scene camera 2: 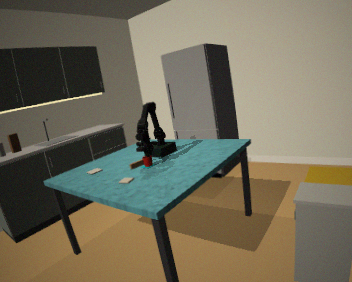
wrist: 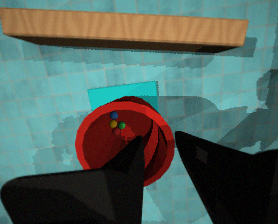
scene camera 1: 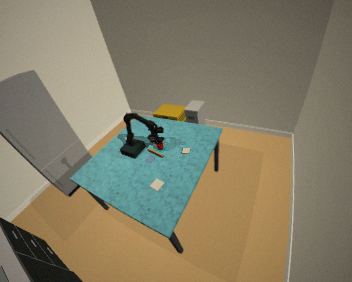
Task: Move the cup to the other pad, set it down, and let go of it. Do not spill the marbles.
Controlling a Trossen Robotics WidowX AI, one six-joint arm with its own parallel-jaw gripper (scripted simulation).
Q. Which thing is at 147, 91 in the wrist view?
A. A cyan pad.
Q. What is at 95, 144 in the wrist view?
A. A red cup.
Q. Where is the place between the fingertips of my gripper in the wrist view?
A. At 158, 138
